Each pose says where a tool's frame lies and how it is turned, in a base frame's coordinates. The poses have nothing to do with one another.
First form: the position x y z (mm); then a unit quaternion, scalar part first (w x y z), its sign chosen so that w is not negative.
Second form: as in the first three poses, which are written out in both.
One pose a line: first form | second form
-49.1, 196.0, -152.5, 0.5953, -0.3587, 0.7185, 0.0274 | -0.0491, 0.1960, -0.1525, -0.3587, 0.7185, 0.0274, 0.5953
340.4, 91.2, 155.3, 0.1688, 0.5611, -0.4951, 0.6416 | 0.3404, 0.0912, 0.1553, 0.5611, -0.4951, 0.6416, 0.1688
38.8, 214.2, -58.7, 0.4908, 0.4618, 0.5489, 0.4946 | 0.0388, 0.2142, -0.0587, 0.4618, 0.5489, 0.4946, 0.4908
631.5, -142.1, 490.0, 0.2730, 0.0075, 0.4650, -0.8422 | 0.6315, -0.1421, 0.4900, 0.0075, 0.4650, -0.8422, 0.2730
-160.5, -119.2, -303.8, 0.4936, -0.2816, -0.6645, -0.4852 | -0.1605, -0.1192, -0.3038, -0.2816, -0.6645, -0.4852, 0.4936
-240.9, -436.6, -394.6, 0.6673, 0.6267, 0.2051, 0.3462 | -0.2409, -0.4366, -0.3946, 0.6267, 0.2051, 0.3462, 0.6673
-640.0, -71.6, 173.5, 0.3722, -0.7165, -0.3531, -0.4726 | -0.6400, -0.0716, 0.1735, -0.7165, -0.3531, -0.4726, 0.3722
